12 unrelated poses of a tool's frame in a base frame.
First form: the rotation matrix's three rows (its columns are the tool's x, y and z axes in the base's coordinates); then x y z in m. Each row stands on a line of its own.
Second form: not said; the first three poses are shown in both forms.
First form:
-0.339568 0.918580 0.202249
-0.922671 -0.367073 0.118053
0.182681 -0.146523 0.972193
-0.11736 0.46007 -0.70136
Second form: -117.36 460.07 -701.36 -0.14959 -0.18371 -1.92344
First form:
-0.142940 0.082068 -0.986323
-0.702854 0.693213 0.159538
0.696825 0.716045 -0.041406
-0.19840 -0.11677 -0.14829
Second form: -198.40 -116.77 -148.29 1.62856 -0.77096 -1.77143
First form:
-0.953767 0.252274 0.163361
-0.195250 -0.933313 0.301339
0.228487 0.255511 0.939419
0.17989 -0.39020 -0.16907
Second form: 179.89 -390.20 -169.07 0.26556 -0.23052 -2.93967
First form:
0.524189 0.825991 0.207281
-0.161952 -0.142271 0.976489
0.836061 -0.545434 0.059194
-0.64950 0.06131 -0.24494
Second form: -649.50 61.31 -244.94 -1.46269 -0.99006 -0.29965
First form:
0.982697 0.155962 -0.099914
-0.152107 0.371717 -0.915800
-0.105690 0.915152 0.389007
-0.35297 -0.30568 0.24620
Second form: -352.97 -305.68 246.20 1.16886 0.10589 -0.15357
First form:
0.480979 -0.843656 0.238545
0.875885 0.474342 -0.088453
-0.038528 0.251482 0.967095
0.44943 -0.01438 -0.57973
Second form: 449.43 -14.38 -579.73 0.25440 0.03854 1.06862
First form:
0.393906 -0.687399 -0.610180
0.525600 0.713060 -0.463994
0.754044 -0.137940 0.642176
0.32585 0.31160 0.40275
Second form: 325.85 311.60 402.75 -0.21159 -0.85420 0.92765
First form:
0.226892 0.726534 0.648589
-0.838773 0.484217 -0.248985
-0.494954 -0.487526 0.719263
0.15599 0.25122 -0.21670
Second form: 155.99 251.22 -216.70 -0.59568 0.51778 -1.30661
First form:
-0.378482 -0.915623 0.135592
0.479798 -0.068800 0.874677
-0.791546 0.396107 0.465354
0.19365 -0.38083 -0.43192
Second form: 193.65 -380.83 -431.92 0.70519 0.91333 2.23869
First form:
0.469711 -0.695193 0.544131
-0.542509 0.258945 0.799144
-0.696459 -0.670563 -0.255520
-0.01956 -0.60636 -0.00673
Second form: -19.56 -606.36 -6.73 -1.93486 0.77045 -0.85719
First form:
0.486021 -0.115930 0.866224
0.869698 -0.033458 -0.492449
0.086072 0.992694 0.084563
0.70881 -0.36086 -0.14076
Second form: 708.81 -360.86 -140.76 1.48582 -0.08618 1.06119
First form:
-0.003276 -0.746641 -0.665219
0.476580 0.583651 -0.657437
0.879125 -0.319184 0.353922
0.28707 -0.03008 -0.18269
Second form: 287.07 -30.08 -182.69 -0.73384 -1.07402 1.57767
